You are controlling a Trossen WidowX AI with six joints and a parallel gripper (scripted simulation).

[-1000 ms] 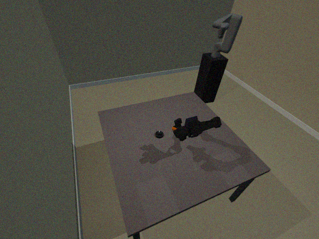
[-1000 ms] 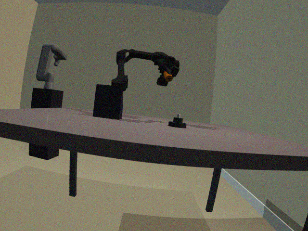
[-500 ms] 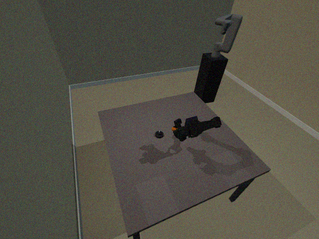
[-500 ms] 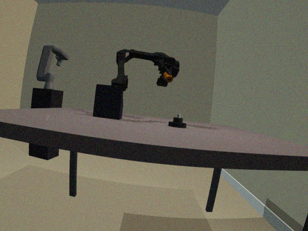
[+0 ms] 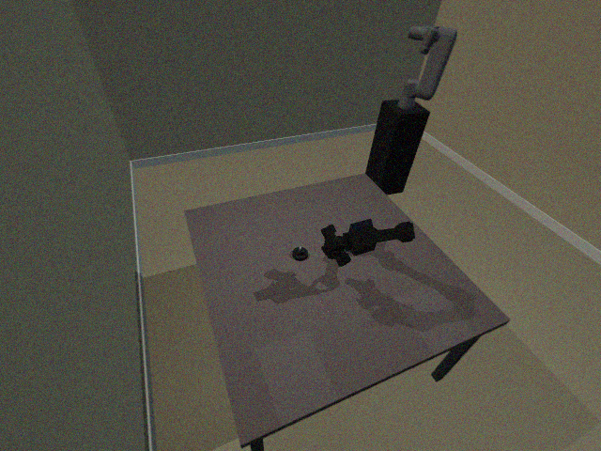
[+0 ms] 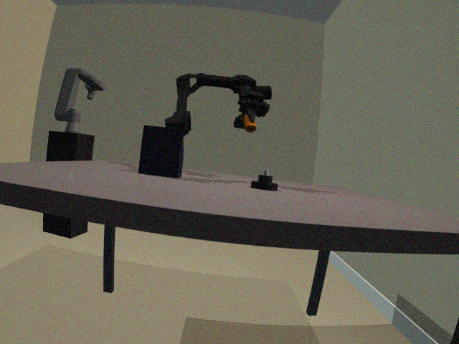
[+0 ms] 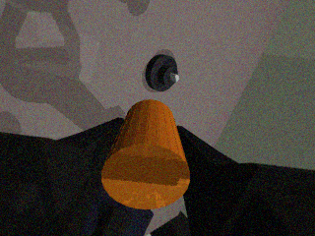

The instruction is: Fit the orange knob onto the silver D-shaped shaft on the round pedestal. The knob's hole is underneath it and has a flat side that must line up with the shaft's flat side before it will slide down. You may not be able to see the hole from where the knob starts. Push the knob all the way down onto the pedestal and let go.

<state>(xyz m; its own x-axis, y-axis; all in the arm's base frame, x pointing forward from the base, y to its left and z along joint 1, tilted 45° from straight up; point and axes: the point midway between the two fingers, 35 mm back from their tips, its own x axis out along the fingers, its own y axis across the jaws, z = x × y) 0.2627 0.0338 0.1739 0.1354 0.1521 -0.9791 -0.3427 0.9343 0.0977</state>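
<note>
Right now the orange knob is 1 cm behind my gripper tip, 2 cm to the left of it and 3 cm above it. Also, from my gripper tip: round pedestal: 7 cm ahead, 16 cm to the right, 17 cm below.
</note>
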